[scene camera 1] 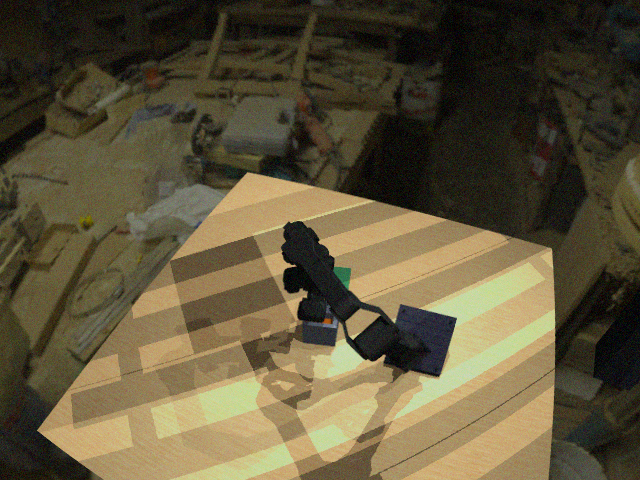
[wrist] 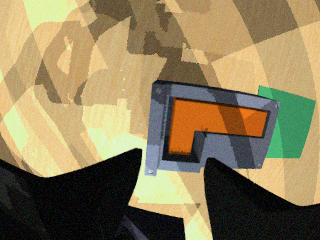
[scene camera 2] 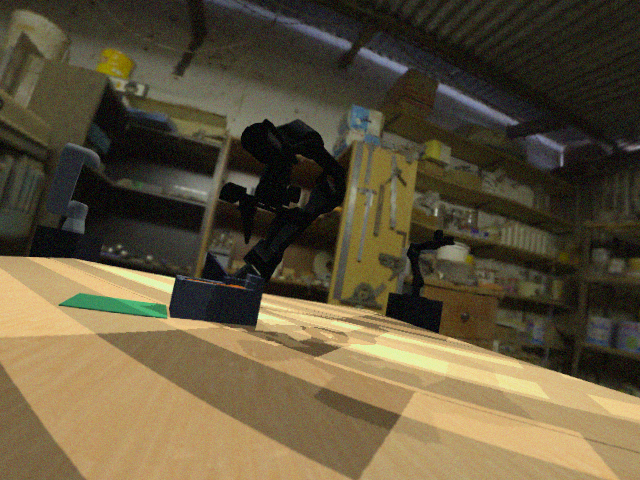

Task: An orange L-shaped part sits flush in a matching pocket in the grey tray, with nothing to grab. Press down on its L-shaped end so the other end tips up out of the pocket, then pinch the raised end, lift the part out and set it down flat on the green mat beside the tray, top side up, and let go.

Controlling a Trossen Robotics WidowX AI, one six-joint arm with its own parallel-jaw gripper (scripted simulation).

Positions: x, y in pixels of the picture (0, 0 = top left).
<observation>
gripper: scene camera 1 317, 306; wrist; scene camera 2
same spot on gripper: (wrist: 99, 194) = (scene camera 2: 274, 226)
</observation>
